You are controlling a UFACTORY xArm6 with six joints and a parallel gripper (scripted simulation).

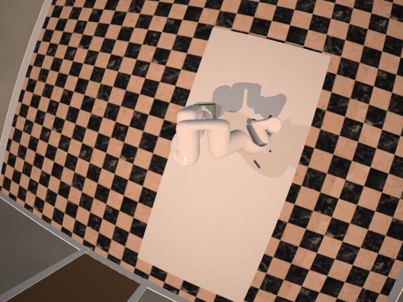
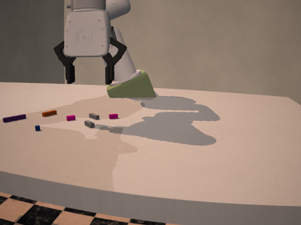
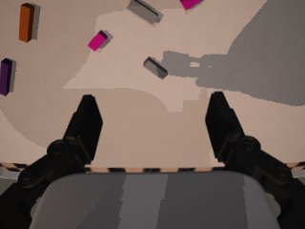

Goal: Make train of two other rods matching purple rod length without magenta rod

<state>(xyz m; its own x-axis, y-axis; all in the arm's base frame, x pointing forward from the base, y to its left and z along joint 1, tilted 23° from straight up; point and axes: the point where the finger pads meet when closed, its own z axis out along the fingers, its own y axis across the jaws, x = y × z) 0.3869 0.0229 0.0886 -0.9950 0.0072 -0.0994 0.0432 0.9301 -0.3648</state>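
My hand is 13 cm to the left of the orange rod, 10 cm above it and 5 cm past it. Round my hand: purple rod: 20 cm to the right, 10 cm below, 1 cm ahead; then small blue rod: 10 cm to the right, 10 cm below, 7 cm ahead.
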